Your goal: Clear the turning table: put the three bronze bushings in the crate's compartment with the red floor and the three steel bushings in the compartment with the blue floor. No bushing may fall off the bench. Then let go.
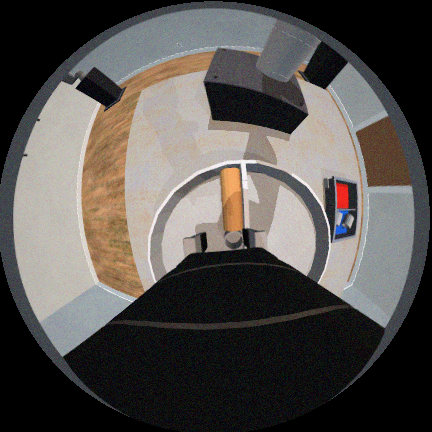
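Where they show: gripper, fingertip midpoint: (224, 237); arm's base, origin of the base link: (272, 71).
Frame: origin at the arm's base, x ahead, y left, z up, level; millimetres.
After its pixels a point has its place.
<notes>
My gripper (224, 237) @(x 394, y -150, z 21 mm) is open above the turning table (292, 225) @(x 401, y 5, z -73 mm). A grey steel bushing (233, 238) shows its round end between the fingertips, closer to the right finger; the fingers do not grip it. Just beyond it, the bronze bushings (231, 200) @(x 343, y -137, z -35 mm) appear as one long orange cylinder beside a white rail; the seams between them cannot be made out. The crate (352, 209) @(x 367, y 283, z -87 mm) stands at the right. Two grey steel bushings (339, 218) @(x 392, y 192, z -80 mm) (348, 221) @(x 405, y 257, z -86 mm) lie in its compartment with the blue floor (341, 229) @(x 438, y 262, z -120 mm). The compartment with the red floor (342, 195) @(x 322, y 259, z -120 mm) holds no bushing.
The white rail (245, 181) @(x 312, y -112, z -24 mm) runs inward from the table's raised rim (321, 235) @(x 425, y 85, z -51 mm). A large black box (255, 102) @(x 122, y -66, z -32 mm) stands beyond the turning table, with a grey translucent cylinder (286, 52) over it. A black block (99, 86) is at the upper left.
</notes>
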